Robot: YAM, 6 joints.
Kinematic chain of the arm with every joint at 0, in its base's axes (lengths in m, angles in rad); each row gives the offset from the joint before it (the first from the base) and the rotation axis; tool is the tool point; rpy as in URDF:
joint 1: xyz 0 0 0.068 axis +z
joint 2: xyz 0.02 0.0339 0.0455 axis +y
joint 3: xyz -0.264 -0.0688 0 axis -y
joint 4: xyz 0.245 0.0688 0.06 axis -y
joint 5: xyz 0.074 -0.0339 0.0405 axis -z
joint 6: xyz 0.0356 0 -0.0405 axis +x
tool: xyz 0 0 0 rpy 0 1.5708 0
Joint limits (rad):
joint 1: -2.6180..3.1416
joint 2: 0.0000..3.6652
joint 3: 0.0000..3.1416
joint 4: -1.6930..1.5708
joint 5: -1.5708..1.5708
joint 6: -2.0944..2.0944
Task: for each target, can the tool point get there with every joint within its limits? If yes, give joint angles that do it. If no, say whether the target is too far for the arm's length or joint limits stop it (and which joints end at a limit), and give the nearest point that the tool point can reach.
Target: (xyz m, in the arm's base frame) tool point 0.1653 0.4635 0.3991
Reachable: yes | joints 1.2053 2.0380 1.8474 0.5445 -0.3213 1.5170
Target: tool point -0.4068 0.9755 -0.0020
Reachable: no: too far | nearest point -0.2471 0.5925 0.0442 | short by 0.417 m
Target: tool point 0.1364 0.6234 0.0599
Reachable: yes | joints 1.3712 3.1240 2.7815 0.0376 0.2867 0.1209
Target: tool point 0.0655 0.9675 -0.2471
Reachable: no: too far | nearest point 0.0409 0.6037 -0.1087 | short by 0.390 m
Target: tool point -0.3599 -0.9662 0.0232
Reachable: no: too far | nearest point -0.2246 -0.6029 0.0578 | short by 0.389 m
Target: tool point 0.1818 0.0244 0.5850
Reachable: yes | joints -0.0473 1.3021 2.0272 -0.6156 -1.1812 -1.7758
